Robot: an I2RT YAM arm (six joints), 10 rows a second.
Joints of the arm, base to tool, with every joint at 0 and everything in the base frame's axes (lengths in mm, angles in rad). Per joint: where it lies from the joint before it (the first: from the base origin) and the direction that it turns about. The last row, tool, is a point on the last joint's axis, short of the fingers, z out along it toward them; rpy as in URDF.
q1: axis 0 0 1 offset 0 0 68
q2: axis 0 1 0 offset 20 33.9 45.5
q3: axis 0 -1 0 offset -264 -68.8 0
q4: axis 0 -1 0 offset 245 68.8 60
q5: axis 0 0 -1 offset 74 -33.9 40.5
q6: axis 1 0 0 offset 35.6 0 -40.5
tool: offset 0 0 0 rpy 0 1.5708 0
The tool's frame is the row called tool.
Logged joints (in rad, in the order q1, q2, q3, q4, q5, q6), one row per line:
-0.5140 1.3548 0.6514 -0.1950 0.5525 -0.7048
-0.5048 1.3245 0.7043 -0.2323 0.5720 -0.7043
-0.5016 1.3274 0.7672 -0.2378 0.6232 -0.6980
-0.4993 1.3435 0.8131 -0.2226 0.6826 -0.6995
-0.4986 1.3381 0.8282 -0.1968 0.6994 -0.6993
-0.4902 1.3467 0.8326 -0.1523 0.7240 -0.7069
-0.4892 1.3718 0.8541 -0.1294 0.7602 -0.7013
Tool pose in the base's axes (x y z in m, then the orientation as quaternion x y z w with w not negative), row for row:
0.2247 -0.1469 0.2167 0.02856 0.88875 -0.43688 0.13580
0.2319 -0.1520 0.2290 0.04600 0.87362 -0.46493 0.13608
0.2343 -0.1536 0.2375 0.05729 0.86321 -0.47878 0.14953
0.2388 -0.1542 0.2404 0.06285 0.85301 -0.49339 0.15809
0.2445 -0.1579 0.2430 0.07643 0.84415 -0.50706 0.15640
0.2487 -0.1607 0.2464 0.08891 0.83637 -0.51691 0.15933
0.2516 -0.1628 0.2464 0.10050 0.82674 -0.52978 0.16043
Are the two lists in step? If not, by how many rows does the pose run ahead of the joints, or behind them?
The pose runs 2 rows ahead of the joints: the pose in row i belongs to the joints in row i + 2.
